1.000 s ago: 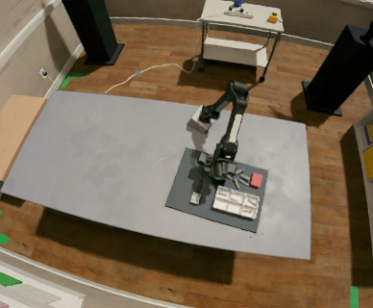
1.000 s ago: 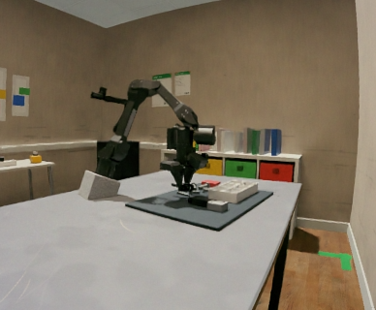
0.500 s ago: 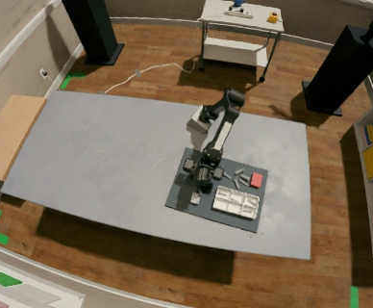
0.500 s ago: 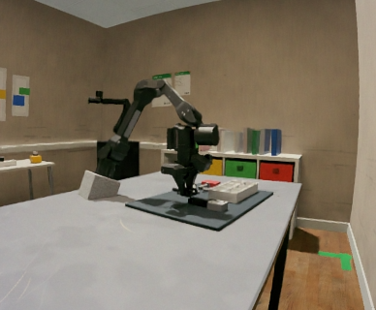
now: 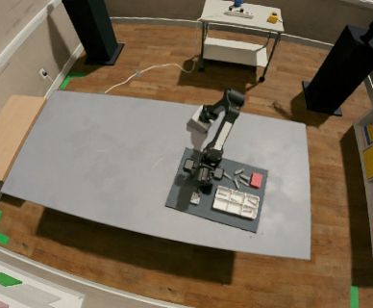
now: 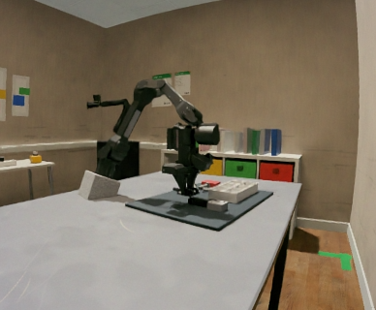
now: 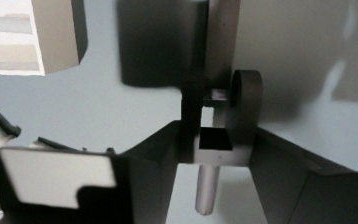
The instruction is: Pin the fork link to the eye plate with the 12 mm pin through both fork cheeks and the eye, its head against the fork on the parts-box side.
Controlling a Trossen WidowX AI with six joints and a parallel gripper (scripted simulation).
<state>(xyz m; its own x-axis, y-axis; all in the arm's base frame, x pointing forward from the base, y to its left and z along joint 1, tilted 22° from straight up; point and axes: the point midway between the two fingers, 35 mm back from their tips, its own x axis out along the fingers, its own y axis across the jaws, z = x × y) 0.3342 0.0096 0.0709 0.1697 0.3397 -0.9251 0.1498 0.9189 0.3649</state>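
The fork link is 3 cm below my hand. Round my hand: eye plate (4 cm ahead, 1 cm to the right, 6 cm below); mat (4 cm ahead, 9 cm to the left, 8 cm below); grey block (11 cm ahead, 2 cm to the right, 5 cm below).
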